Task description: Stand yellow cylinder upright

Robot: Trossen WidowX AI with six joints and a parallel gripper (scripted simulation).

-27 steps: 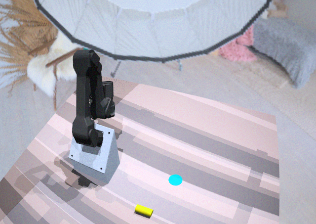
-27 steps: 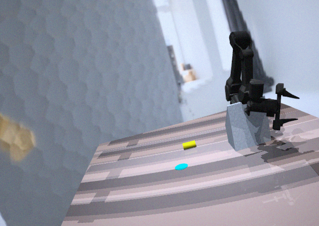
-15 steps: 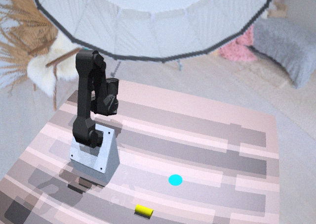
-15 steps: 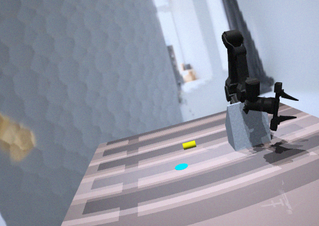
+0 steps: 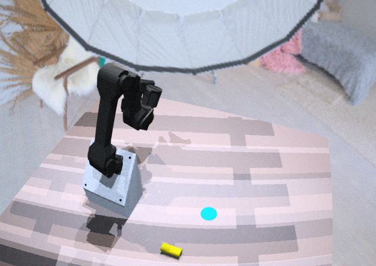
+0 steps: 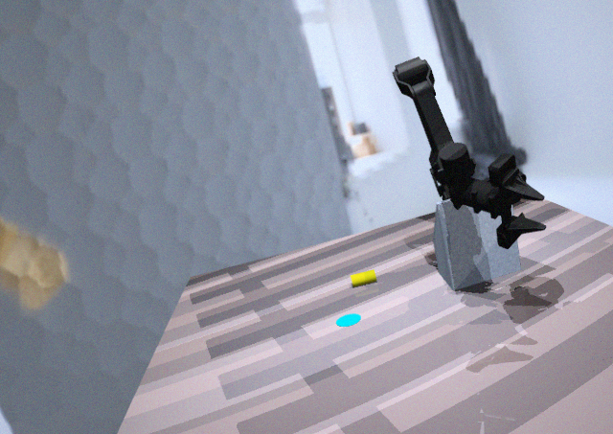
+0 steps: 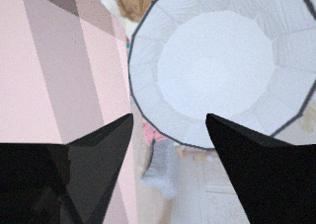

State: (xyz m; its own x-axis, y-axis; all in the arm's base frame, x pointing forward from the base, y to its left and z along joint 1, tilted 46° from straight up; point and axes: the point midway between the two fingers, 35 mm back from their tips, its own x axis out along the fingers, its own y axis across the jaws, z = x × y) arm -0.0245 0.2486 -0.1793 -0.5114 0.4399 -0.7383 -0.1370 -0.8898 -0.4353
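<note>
The yellow cylinder lies 50 cm to the right of my gripper tip, 30 cm ahead of it and 22 cm below it. The rest, counted from my gripper tip: cyan circle (38 cm ahead, 30 cm to the right, 23 cm below).
</note>
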